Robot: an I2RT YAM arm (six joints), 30 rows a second.
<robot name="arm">
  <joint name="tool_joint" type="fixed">
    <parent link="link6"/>
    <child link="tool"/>
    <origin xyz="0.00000 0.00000 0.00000" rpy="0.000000 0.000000 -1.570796"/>
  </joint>
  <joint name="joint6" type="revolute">
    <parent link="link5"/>
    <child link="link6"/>
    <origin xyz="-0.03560 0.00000 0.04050" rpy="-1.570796 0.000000 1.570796"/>
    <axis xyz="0 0 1"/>
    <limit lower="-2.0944" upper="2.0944"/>
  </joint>
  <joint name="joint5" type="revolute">
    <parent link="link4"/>
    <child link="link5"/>
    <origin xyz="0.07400 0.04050 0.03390" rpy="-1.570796 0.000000 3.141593"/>
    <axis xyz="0 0 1"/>
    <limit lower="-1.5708" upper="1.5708"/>
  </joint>
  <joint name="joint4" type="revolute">
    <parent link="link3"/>
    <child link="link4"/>
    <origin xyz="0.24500 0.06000 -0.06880"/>
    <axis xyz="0 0 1"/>
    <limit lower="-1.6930" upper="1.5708"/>
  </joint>
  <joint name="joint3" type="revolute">
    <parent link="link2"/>
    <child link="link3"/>
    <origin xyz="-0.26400 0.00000 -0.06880" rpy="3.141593 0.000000 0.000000"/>
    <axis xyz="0 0 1"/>
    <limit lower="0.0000" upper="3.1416"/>
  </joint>
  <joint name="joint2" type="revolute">
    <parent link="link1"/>
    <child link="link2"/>
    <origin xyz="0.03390 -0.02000 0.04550" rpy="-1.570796 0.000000 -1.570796"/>
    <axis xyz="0 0 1"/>
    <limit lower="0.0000" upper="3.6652"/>
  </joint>
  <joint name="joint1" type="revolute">
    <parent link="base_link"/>
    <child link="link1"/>
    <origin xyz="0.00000 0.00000 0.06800" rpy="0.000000 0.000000 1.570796"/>
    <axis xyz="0 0 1"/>
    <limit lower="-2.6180" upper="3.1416"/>
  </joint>
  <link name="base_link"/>
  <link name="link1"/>
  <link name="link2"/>
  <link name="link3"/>
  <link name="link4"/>
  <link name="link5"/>
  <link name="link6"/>
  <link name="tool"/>
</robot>
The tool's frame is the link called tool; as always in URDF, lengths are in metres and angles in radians.
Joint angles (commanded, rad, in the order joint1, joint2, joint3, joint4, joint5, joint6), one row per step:
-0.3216, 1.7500, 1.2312, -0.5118, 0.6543, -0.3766
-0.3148, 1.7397, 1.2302, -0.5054, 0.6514, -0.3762
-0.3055, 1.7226, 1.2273, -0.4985, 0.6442, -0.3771
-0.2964, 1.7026, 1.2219, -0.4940, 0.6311, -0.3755
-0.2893, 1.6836, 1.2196, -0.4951, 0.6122, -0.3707
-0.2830, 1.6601, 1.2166, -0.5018, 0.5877, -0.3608
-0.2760, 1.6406, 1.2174, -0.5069, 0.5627, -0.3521
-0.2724, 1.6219, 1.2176, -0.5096, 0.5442, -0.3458
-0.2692, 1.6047, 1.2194, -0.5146, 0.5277, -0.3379
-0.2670, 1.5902, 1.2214, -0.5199, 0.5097, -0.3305
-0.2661, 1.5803, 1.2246, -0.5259, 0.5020, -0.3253
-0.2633, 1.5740, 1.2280, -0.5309, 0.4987, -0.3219
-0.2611, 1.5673, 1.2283, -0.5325, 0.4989, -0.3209
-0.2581, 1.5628, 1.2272, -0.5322, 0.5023, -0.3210
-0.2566, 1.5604, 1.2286, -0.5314, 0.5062, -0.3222
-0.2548, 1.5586, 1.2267, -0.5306, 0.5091, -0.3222
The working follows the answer.
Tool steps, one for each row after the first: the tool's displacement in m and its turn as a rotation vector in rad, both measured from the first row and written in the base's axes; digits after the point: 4 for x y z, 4 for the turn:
0.0003, 0.0026, 0.0035, -0.0025, -0.0160, 0.0080
0.0001, 0.0064, 0.0087, -0.0033, -0.0373, 0.0218
-0.0011, 0.0106, 0.0139, 0.0019, -0.0600, 0.0369
-0.0024, 0.0142, 0.0192, 0.0136, -0.0829, 0.0512
-0.0050, 0.0180, 0.0253, 0.0317, -0.1089, 0.0645
-0.0064, 0.0217, 0.0313, 0.0498, -0.1351, 0.0798
-0.0083, 0.0242, 0.0370, 0.0616, -0.1590, 0.0901
-0.0102, 0.0263, 0.0426, 0.0729, -0.1812, 0.0979
-0.0119, 0.0282, 0.0473, 0.0862, -0.2007, 0.1058
-0.0132, 0.0291, 0.0510, 0.0918, -0.2125, 0.1080
-0.0139, 0.0304, 0.0537, 0.0943, -0.2198, 0.1107
-0.0147, 0.0314, 0.0558, 0.0931, -0.2255, 0.1125
-0.0153, 0.0324, 0.0570, 0.0895, -0.2281, 0.1139
-0.0154, 0.0329, 0.0583, 0.0848, -0.2308, 0.1143
-0.0156, 0.0335, 0.0584, 0.0825, -0.2307, 0.1145

Tool pose at each row, in the base's axes (x y z in m, rotation vector in rad; rounded; the steps above come from the unrounded poses):
0.3367, -0.1350, 0.2162, 0.1760, 2.6552, -1.0957
0.3371, -0.1325, 0.2197, 0.1727, 2.6381, -1.0905
0.3368, -0.1286, 0.2249, 0.1648, 2.6162, -1.0795
0.3356, -0.1245, 0.2301, 0.1570, 2.5962, -1.0597
0.3343, -0.1209, 0.2354, 0.1518, 2.5798, -1.0319
0.3318, -0.1170, 0.2415, 0.1505, 2.5643, -0.9954
0.3303, -0.1133, 0.2475, 0.1468, 2.5476, -0.9586
0.3284, -0.1109, 0.2532, 0.1472, 2.5305, -0.9323
0.3265, -0.1087, 0.2588, 0.1500, 2.5150, -0.9080
0.3248, -0.1069, 0.2635, 0.1515, 2.5028, -0.8824
0.3235, -0.1059, 0.2672, 0.1553, 2.4946, -0.8708
0.3229, -0.1047, 0.2699, 0.1558, 2.4887, -0.8644
0.3220, -0.1037, 0.2721, 0.1559, 2.4827, -0.8636
0.3215, -0.1026, 0.2732, 0.1548, 2.4783, -0.8667
0.3214, -0.1022, 0.2745, 0.1546, 2.4734, -0.8716
0.3211, -0.1016, 0.2746, 0.1540, 2.4722, -0.8744

